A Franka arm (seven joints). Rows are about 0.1 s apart.
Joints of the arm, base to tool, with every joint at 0 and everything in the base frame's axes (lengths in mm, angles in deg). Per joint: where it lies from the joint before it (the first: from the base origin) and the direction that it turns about. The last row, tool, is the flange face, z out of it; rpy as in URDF.
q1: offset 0 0 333 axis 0 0 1
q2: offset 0 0 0 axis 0 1 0
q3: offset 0 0 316 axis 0 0 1
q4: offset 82.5 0 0 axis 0 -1 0
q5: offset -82.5 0 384 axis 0 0 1
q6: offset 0 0 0 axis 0 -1 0
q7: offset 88 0 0 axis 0 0 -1
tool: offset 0 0 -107 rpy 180 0 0
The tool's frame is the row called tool.
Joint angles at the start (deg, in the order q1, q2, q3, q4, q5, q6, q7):
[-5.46 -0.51 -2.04 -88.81 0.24 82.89 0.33]
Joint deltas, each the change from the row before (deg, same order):
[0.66 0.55 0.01 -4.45 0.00 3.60 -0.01]
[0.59 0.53 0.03 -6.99 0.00 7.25 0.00]
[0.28 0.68 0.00 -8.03 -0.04 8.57 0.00]
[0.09 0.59 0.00 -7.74 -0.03 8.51 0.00]
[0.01 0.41 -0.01 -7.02 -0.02 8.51 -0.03]
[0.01 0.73 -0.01 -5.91 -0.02 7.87 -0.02]
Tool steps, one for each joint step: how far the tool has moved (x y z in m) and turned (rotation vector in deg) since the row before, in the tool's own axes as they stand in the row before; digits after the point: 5 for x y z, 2 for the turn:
[0.01025 -0.00635 0.03545 -0.10 -1.40 -0.65]
[0.01302 -0.00585 0.05128 -0.09 -0.27 -0.58]
[0.00774 -0.00243 0.06029 -0.10 -0.14 -0.25]
[-0.00068 -0.00060 0.05713 -0.07 0.18 -0.07]
[-0.00663 0.00024 0.04842 -0.04 1.08 -0.02]
[-0.00959 0.00020 0.04150 -0.05 1.23 -0.02]

